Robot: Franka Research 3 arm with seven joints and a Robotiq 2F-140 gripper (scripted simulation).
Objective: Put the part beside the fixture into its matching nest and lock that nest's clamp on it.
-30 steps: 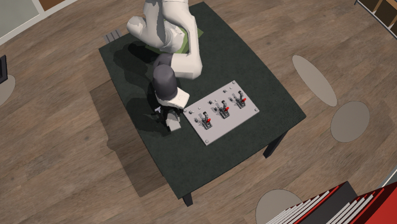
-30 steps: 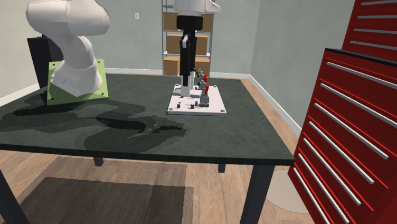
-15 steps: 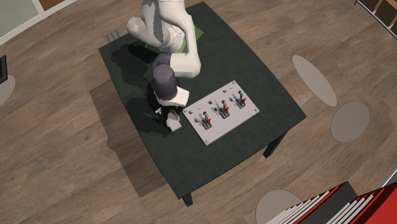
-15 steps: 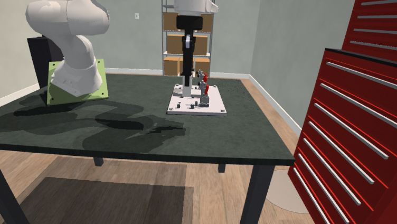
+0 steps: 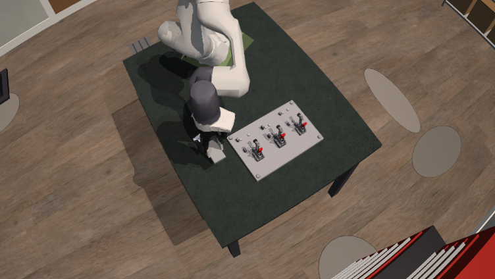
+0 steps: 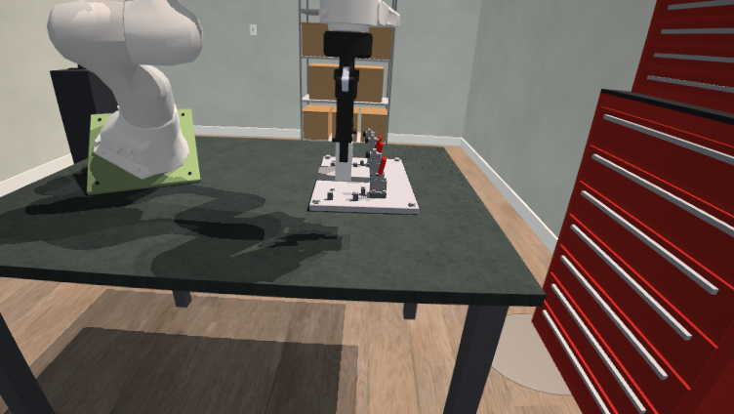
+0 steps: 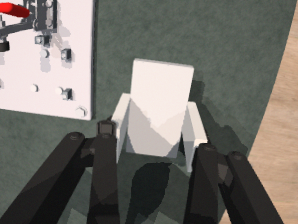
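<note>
The clamp is 60 mm ahead of my hand, 380 mm to the left of it and 90 mm below it. From my hand the other things lie so: light grey fixture plate: 30 mm ahead, 270 mm to the left, 140 mm below; part: 30 mm below.
</note>
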